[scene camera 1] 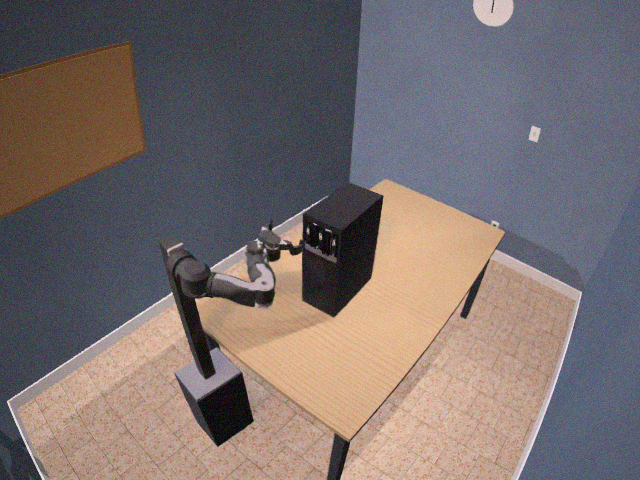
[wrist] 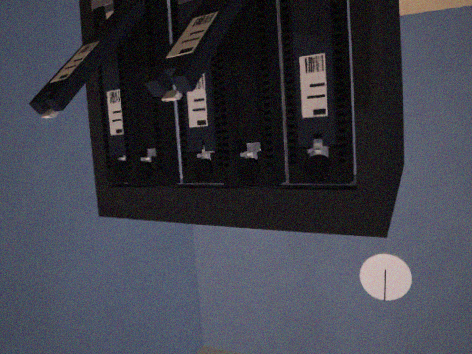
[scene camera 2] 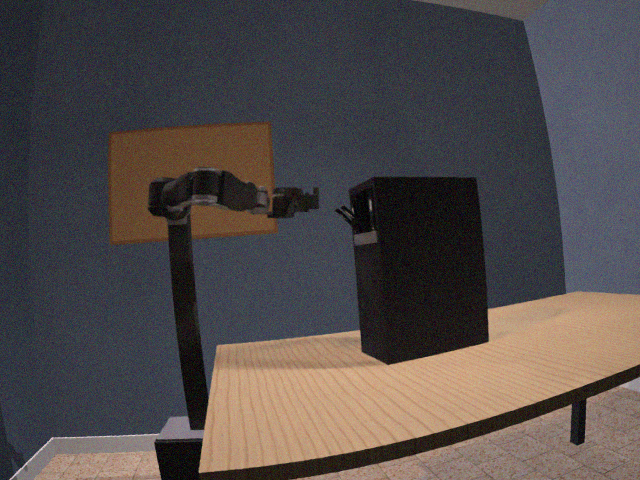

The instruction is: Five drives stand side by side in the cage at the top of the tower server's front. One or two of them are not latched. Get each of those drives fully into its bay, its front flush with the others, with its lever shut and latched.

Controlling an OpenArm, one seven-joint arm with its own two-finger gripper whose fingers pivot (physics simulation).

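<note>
The black tower server stands on the table, its drive cage high on the front. The wrist view shows it upside down. Three drives, at the left, middle and right, have levers shut against their fronts. Between them, two levers stand swung out: the left open lever and the centre open lever. Open levers also poke out in scene camera 2. Whether their drives are flush is unclear. My gripper is open and empty, a short gap before the levers; its fingers do not show in the wrist view.
The wooden table carries the tower. The arm's post stands at the table's near end, facing the tower front. A corkboard hangs on the side wall, and a round clock on another wall.
</note>
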